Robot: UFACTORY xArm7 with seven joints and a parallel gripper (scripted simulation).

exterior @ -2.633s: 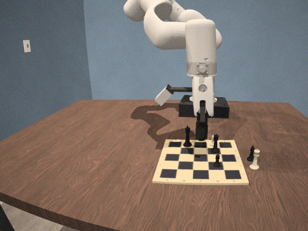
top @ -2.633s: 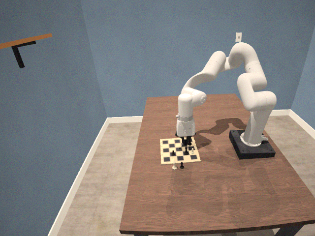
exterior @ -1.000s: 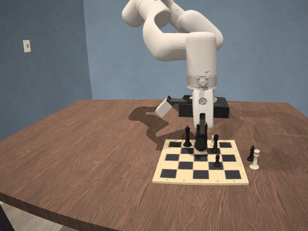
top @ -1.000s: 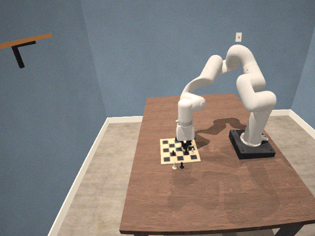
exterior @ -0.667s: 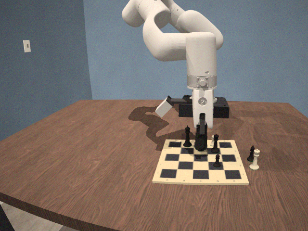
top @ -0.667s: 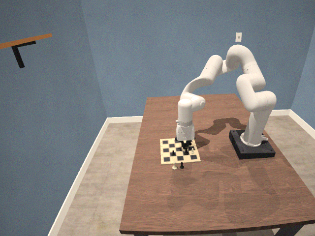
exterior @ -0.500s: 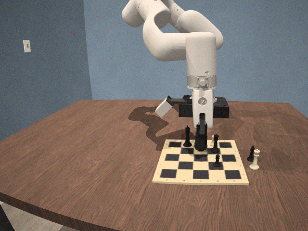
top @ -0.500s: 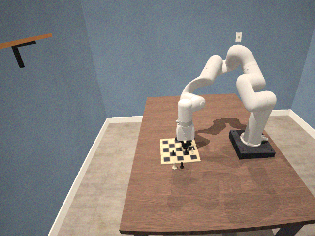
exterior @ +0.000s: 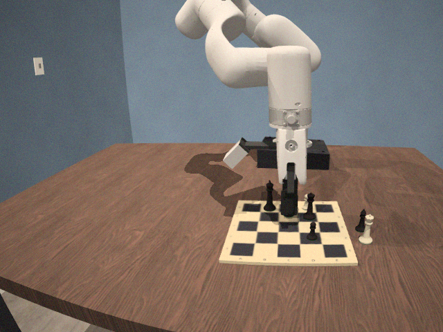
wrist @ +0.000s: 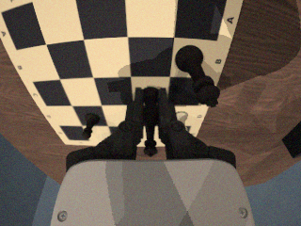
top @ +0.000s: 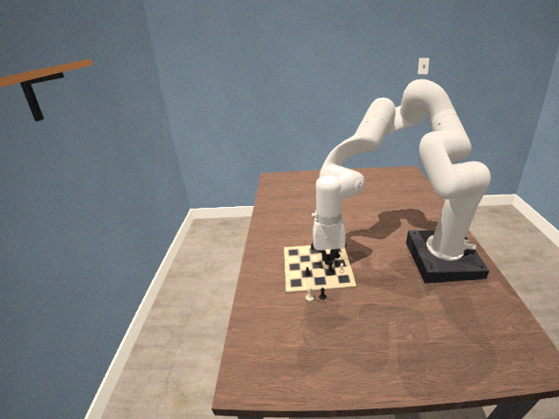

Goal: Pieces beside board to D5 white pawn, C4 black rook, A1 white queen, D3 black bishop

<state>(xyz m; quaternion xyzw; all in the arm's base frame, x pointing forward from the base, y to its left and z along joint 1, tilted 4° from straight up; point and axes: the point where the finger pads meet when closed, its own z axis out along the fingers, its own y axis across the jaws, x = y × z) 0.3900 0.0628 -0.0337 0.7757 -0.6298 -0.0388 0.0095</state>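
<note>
Now: hand 40 mm short of the chessboard, 30 mm above it and 10 mm to the right of it. Also, from my hand: white queen: 150 mm to the left, 50 mm ahead, 10 mm below; then black pawn: 60 mm to the left, 60 mm ahead, 20 mm below; then white pawn: 40 mm behind, 30 mm to the left, 20 mm below.
</note>
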